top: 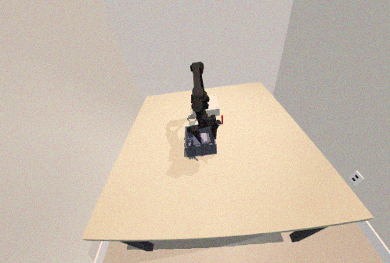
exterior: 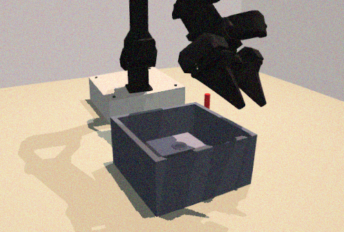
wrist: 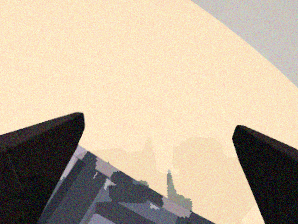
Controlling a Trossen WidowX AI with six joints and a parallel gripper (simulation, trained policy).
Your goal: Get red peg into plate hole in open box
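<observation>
The red peg lies 32 cm behind my gripper tip, 12 cm below it and 8 cm to the left of it. Round my gripper tip: pale plate (12 cm below, 12 cm behind, 7 cm to the right); then dark box (14 cm below, 12 cm behind, 7 cm to the right).
</observation>
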